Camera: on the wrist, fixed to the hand. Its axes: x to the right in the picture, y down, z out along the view.
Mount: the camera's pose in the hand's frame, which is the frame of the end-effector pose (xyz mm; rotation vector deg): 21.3 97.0 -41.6 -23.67 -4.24 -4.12
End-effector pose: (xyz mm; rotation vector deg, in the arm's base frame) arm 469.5 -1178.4 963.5 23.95 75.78 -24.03
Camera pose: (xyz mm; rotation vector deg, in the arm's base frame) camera 489.3 -1075.3 939.8 0.59 75.34 -12.01
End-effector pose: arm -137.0 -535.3 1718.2 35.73 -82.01 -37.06
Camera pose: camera -91.8 -484.4 1801.6 18.81 -74.20 -57.23
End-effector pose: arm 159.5 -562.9 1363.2 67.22 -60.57 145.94
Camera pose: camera 81.0 -611.0 1307.4 66.90 -82.53 120.52
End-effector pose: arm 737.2 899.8 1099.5 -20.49 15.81 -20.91
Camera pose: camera 771.6 964.1 1020.3 -45.10 15.23 -20.84
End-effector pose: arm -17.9 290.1 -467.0 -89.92 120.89 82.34
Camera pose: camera -88.7 244.5 -399.9 -95.52 101.64 112.58
